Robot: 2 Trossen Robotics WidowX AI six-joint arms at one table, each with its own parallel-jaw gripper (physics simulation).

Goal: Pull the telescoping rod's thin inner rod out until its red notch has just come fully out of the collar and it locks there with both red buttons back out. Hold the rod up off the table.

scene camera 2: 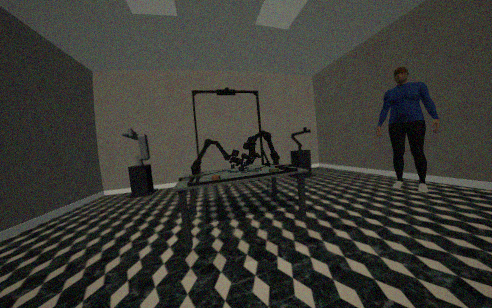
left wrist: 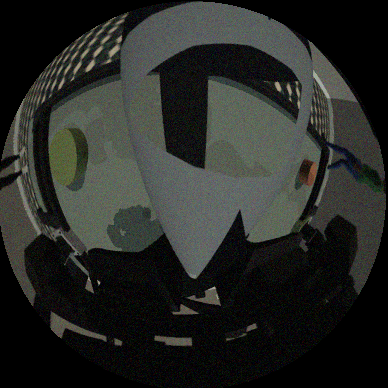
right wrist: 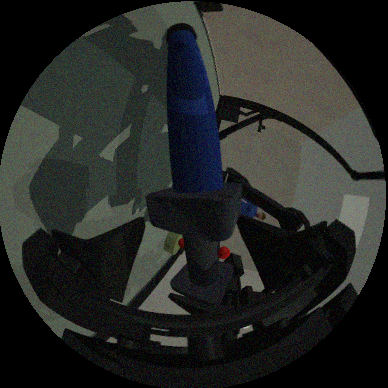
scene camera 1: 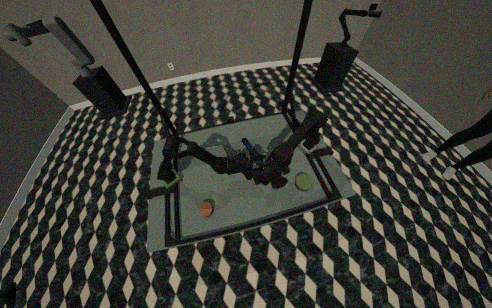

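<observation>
The telescoping rod (scene camera 1: 248,144) (right wrist: 192,130) has a blue outer tube, a dark collar (right wrist: 195,211) and two red buttons (right wrist: 223,252), both of them out. It is tilted and held above the table (scene camera 1: 229,195), with the blue end up and toward the back. My left gripper (scene camera 1: 264,167) (left wrist: 192,219) is shut on the rod's thin inner end. That end fills the left wrist view as a pale grey shape. My right gripper (scene camera 1: 253,160) (right wrist: 191,221) is open, with one finger on each side of the collar's neck. The notch is hidden.
A green disc (scene camera 1: 303,181) (left wrist: 67,155) lies at the table's right and an orange disc (scene camera 1: 205,209) (left wrist: 307,172) at the front left. Black frame rails (scene camera 1: 172,214) edge the table, and tall posts rise at the back. A person (scene camera 2: 392,122) walks at the far right.
</observation>
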